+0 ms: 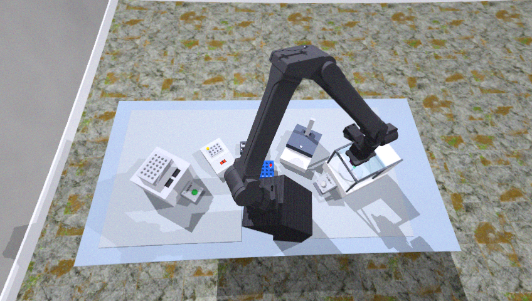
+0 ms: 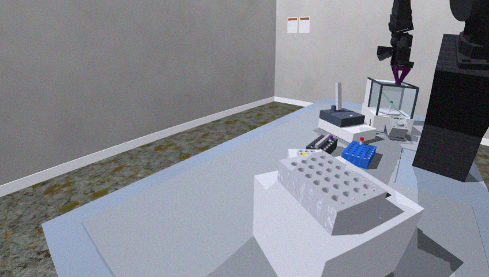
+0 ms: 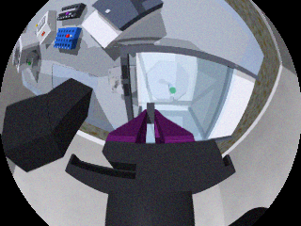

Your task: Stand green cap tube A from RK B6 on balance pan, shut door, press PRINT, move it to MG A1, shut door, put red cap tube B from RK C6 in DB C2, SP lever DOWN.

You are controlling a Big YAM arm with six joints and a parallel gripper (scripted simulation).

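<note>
Right now my hand is 15 cm above the white print key, 9 cm to the right of it and 4 cm past it. From my hand the other things lie so: balance door 3 cm to the right, 1 cm below, 1 cm ahead; then SP lever 22 cm ahead, 14 cm to the left, 8 cm below; then round pan 14 cm below, 4 cm to the right, 2 cm ahead.
</note>
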